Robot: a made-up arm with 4 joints. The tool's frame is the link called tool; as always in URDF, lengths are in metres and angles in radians. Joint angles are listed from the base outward.
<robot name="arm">
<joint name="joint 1" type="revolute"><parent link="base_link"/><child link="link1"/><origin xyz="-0.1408 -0.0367 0.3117" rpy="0 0 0"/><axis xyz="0 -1 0"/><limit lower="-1.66" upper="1.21"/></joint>
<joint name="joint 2" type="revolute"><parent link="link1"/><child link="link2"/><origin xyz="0.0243 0.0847 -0.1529" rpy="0 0 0"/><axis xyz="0.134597 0.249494 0.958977"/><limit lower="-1.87" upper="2.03"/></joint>
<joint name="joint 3" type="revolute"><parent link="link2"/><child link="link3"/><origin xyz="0.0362 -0.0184 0.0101" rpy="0 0 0"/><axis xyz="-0.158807 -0.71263 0.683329"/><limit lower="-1.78" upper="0.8"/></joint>
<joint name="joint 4" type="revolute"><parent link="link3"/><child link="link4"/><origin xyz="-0.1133 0.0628 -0.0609" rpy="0 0 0"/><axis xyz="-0.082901 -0.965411 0.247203"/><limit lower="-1.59" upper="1.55"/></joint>
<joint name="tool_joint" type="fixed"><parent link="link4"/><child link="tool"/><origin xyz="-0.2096 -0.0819 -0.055" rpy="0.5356 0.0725 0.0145"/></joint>
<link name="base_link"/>
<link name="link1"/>
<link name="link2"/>
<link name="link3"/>
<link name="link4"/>
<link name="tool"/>
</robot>
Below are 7 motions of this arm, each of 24 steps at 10 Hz.
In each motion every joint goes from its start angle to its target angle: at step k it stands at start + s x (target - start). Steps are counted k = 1, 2, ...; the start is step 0. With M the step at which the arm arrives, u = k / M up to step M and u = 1 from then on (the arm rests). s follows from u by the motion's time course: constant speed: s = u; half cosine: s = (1 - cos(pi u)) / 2; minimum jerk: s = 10 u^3 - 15 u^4 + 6 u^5.
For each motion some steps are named. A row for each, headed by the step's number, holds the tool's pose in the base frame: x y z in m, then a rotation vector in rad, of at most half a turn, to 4 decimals.
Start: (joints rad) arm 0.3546 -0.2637 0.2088 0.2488
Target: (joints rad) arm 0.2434 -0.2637 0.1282 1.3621
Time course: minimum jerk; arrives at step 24
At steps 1, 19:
1: -0.2118 0.0017 -0.0957 0.3833 -0.7153 0.1418
19: -0.0653 -0.0536 -0.0800 0.0768 -1.4323 0.5811

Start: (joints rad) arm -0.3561 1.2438 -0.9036 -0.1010
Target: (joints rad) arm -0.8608 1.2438 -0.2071 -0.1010
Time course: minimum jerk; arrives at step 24
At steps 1, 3, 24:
1: -0.2657 -0.1007 0.4152 0.2786 1.5652 0.2074
3: -0.2657 -0.1035 0.4140 0.2855 1.5684 0.2159
24: -0.3122 -0.2278 0.3013 0.8654 1.6714 0.6553

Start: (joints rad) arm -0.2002 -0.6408 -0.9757 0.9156
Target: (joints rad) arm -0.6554 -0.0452 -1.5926 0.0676
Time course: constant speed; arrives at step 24
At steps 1, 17, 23, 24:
1: -0.2903 0.2745 0.1030 0.2141 -0.2352 -0.9848
17: -0.2182 0.3058 0.3423 0.3314 0.8510 -1.4208
23: -0.1380 0.2901 0.3795 0.2619 1.2521 -1.6079
24: -0.1237 0.2868 0.3812 0.2435 1.3172 -1.6404

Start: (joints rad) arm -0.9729 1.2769 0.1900 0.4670
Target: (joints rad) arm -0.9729 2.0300 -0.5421 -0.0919
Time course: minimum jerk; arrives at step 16
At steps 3, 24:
3: -0.4382 -0.1877 0.1300 1.5449 0.9691 0.8964
24: -0.1402 -0.2348 0.2079 0.8077 2.1453 1.2830

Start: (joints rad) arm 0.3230 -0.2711 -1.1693 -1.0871
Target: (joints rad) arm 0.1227 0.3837 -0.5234 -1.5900
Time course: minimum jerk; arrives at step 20
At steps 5, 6, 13, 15, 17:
5: -0.1495 0.1673 0.4277 1.3282 1.3319 -1.3182
6: -0.1547 0.1633 0.4241 1.2725 1.3678 -1.2949
13: -0.1834 0.1007 0.3972 0.6915 1.7105 -1.0223
15: -0.1826 0.0845 0.3924 0.5606 1.7764 -0.9528
17: -0.1810 0.0752 0.3896 0.4837 1.8127 -0.9104

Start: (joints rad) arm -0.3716 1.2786 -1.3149 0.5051
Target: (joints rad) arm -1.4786 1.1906 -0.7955 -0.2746
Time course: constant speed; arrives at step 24
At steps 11, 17, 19, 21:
11: -0.2146 -0.0790 0.4762 0.3654 1.9517 0.1063
17: -0.1577 -0.0892 0.4824 0.3807 2.3206 0.0501
19: -0.1394 -0.0923 0.4796 0.3831 2.4432 0.0334
21: -0.1221 -0.0953 0.4746 0.3842 2.5655 0.0180

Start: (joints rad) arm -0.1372 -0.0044 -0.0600 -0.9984
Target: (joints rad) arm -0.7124 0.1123 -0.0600 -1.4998
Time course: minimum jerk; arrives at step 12
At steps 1, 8, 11, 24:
1: -0.3707 0.0708 0.2968 0.5712 1.1169 -0.6045
8: -0.2659 0.0581 0.4081 0.3478 1.9257 -0.8828
11: -0.2312 0.0554 0.4159 0.2630 2.1318 -0.9541
24: -0.2304 0.0554 0.4160 0.2607 2.1369 -0.9559

